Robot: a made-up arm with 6 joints.
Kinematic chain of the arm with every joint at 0, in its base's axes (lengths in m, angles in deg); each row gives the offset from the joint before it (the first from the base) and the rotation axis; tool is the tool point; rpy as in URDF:
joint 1: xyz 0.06 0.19 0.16 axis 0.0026 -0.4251 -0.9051
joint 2: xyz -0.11 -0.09 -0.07 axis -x
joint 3: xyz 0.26 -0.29 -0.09 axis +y
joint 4: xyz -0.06 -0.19 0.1 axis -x
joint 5: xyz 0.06 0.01 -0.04 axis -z
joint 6: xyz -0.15 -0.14 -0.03 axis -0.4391 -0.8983 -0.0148
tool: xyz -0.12 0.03 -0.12 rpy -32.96 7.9 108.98
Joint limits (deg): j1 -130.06..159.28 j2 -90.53..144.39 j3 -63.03..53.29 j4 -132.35..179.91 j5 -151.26..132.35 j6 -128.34..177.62
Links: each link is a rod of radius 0.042 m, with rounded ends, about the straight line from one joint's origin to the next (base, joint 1, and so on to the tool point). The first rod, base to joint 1, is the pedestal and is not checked.
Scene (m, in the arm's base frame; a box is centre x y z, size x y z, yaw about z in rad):
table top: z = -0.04
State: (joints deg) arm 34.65 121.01 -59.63 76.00 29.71 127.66
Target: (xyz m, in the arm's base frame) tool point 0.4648 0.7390 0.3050
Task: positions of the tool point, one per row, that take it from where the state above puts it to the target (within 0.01 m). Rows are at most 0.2 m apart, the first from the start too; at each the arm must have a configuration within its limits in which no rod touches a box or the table.
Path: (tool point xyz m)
1: -0.0955 0.3716 0.6704
2: -0.0655 0.2971 0.7217
3: 0.0019 0.2319 0.7616
4: 0.1004 0.1887 0.7832
5: 0.2188 0.1779 0.7814
6: 0.3412 0.2057 0.7530
7: 0.4500 0.2723 0.6977
8: 0.5279 0.3721 0.6186
9: 0.5610 0.4938 0.5211
10: 0.5405 0.6219 0.4136
11: 0.4648 0.7390 0.3050

